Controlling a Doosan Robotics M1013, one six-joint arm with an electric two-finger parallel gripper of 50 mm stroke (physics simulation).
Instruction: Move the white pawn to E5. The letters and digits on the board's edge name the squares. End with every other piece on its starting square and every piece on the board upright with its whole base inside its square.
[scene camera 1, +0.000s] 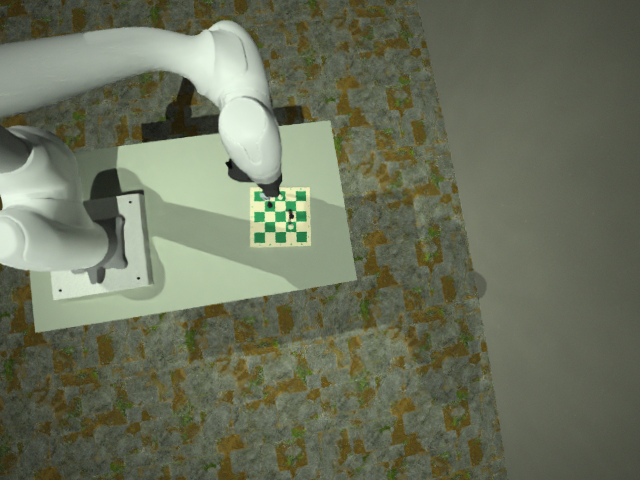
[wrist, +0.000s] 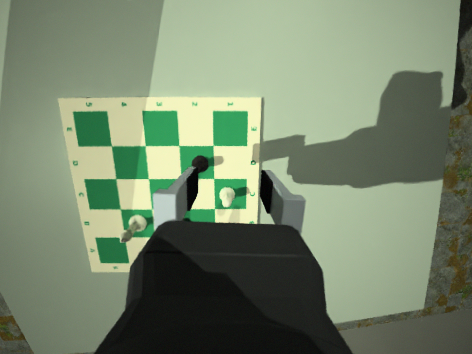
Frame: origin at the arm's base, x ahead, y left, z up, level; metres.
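Where they show: gripper, fingertip midpoint: (wrist: 229, 181); arm's base at its link origin: (scene camera 1: 99, 245).
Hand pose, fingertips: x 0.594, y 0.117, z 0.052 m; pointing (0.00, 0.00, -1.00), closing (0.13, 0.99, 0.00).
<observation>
Things, the pixels of their top centre, and the offset from my fingertips. "spot": a spot on its surface instead. Level surfaces: height alone.
- white pawn at its top centre: (wrist: 226, 204) (scene camera 1: 279, 195) dx +0.036, dy -0.006, dz -0.043 m
- target square E5 at a spot on its surface: (wrist: 92, 128) (scene camera 1: 259, 237) spot: dx -0.054, dy -0.147, dz -0.075 m
- taller white piece at its top centre: (wrist: 120, 242) (scene camera 1: 290, 225) dx +0.063, dy -0.119, dz -0.031 m
- pale green table at its surface level: dz -0.081 m
The white pawn (scene camera 1: 280, 196) (wrist: 227, 196) stands upright on green square C1 of the board (scene camera 1: 253, 242) (wrist: 253, 116). The target square E5 (scene camera 1: 259, 237) (wrist: 92, 128), a green corner square, is bare. My gripper (scene camera 1: 265, 196) (wrist: 229, 181) is open and empty. It is above the board's row-1 edge, and in the wrist view the white pawn shows in the gap between the fingers, with no contact visible. A black piece (scene camera 1: 269, 204) (wrist: 200, 163) stands on D2, close beside the left fingertip in the wrist view.
A taller white piece (scene camera 1: 290, 226) (wrist: 136, 223) stands on B4. Another black piece (scene camera 1: 291, 214) stands on B3, mostly hidden by the gripper in the wrist view. The board lies on a pale green table (scene camera 1: 196, 175) (wrist: 300, 50). Arm and gripper shadows fall across board and table.
</observation>
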